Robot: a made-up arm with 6 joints. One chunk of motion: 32 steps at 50 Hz.
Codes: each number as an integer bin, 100 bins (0 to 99) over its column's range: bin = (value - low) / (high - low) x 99, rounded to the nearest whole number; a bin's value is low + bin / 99 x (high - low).
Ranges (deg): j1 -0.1..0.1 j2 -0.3..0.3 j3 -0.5..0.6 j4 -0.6..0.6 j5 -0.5..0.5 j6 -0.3..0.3
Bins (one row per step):
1: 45 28 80 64 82 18
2: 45 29 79 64 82 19
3: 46 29 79 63 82 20
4: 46 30 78 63 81 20
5: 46 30 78 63 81 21
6: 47 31 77 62 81 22
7: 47 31 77 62 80 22
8: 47 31 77 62 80 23
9: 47 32 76 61 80 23
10: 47 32 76 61 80 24
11: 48 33 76 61 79 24
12: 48 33 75 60 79 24
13: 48 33 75 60 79 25
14: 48 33 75 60 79 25
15: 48 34 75 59 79 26
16: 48 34 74 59 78 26
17: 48 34 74 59 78 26
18: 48 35 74 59 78 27
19: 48 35 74 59 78 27
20: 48 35 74 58 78 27
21: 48 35 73 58 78 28
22: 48 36 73 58 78 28
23: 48 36 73 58 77 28
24: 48 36 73 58 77 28
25: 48 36 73 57 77 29
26: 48 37 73 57 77 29
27: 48 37 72 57 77 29
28: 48 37 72 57 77 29
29: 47 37 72 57 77 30
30: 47 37 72 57 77 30
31: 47 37 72 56 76 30
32: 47 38 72 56 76 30
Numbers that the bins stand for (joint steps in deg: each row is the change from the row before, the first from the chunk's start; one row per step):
1: -0.009 -0.130 0.389 0.176 0.328 -0.191
2: -0.009 -0.124 0.378 0.176 0.328 -0.185
3: -0.007 -0.124 0.378 0.164 0.328 -0.179
4: -0.007 -0.118 0.367 0.164 0.318 -0.179
5: -0.007 -0.118 0.367 0.164 0.318 -0.173
6: -0.005 -0.112 0.356 0.152 0.318 -0.167
7: -0.005 -0.112 0.356 0.152 0.308 -0.167
8: -0.005 -0.112 0.356 0.152 0.308 -0.161
9: -0.005 -0.106 0.344 0.139 0.308 -0.161
10: -0.005 -0.106 0.344 0.139 0.308 -0.155
11: -0.003 -0.100 0.344 0.139 0.298 -0.155
12: -0.003 -0.100 0.333 0.127 0.298 -0.155
13: -0.003 -0.100 0.333 0.127 0.298 -0.148
14: -0.003 -0.100 0.333 0.127 0.298 -0.148
15: -0.003 -0.094 0.333 0.115 0.298 -0.142
16: -0.003 -0.094 0.322 0.115 0.288 -0.142
17: -0.003 -0.094 0.322 0.115 0.288 -0.142
18: -0.003 -0.088 0.322 0.115 0.288 -0.136
19: -0.003 -0.088 0.322 0.115 0.288 -0.136
20: -0.003 -0.088 0.322 0.103 0.288 -0.136
21: -0.003 -0.088 0.311 0.103 0.288 -0.130
22: -0.003 -0.082 0.311 0.103 0.288 -0.130
23: -0.003 -0.082 0.311 0.103 0.278 -0.130
24: -0.003 -0.082 0.311 0.103 0.278 -0.130
25: -0.003 -0.082 0.311 0.091 0.278 -0.124
26: -0.003 -0.076 0.311 0.091 0.278 -0.124
27: -0.003 -0.076 0.300 0.091 0.278 -0.124
28: -0.003 -0.076 0.300 0.091 0.278 -0.124
29: -0.005 -0.076 0.300 0.091 0.278 -0.118
30: -0.005 -0.076 0.300 0.091 0.278 -0.118
31: -0.005 -0.076 0.300 0.079 0.268 -0.118
32: -0.005 -0.070 0.300 0.079 0.268 -0.118

